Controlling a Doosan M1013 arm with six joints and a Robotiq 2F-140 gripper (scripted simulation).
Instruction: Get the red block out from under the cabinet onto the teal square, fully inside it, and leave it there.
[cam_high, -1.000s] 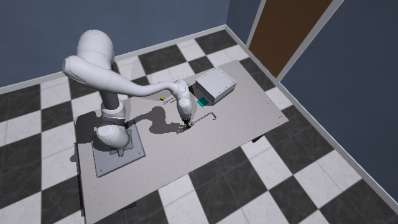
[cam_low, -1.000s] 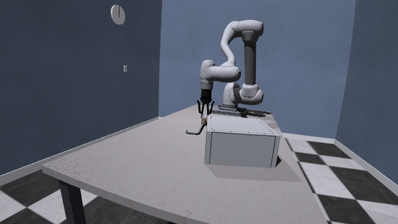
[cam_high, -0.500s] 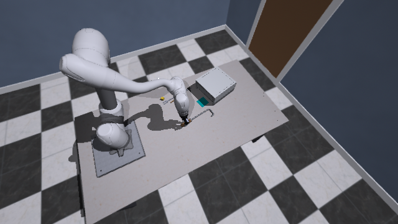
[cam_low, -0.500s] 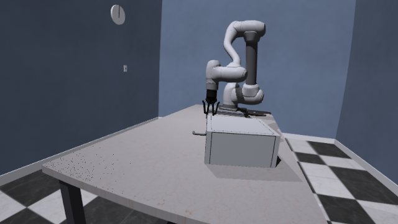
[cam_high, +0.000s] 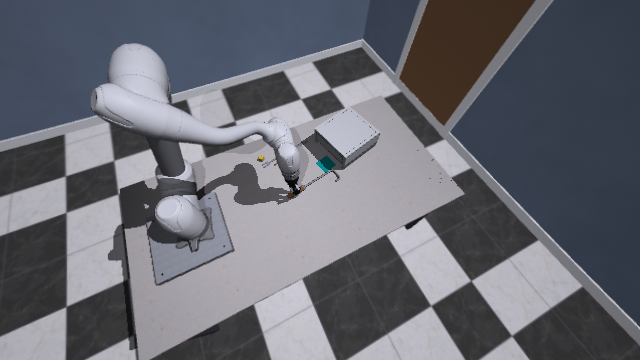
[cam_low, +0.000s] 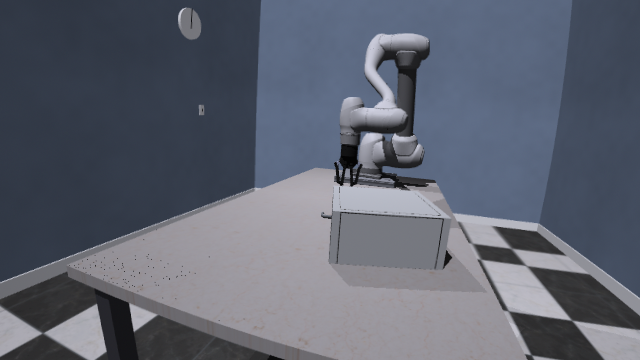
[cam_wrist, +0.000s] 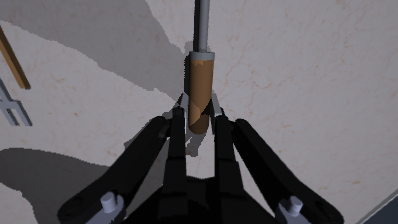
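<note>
My gripper is now 260 mm to the right of the thin brown stick, 30 mm above it and 10 mm short of it. Round my hand: teal square (250 mm ahead, 150 mm to the left, 40 mm below); then hook tool (130 mm ahead, 20 mm below); then grey forked tool (270 mm to the left, 60 mm behind, 30 mm below).
</note>
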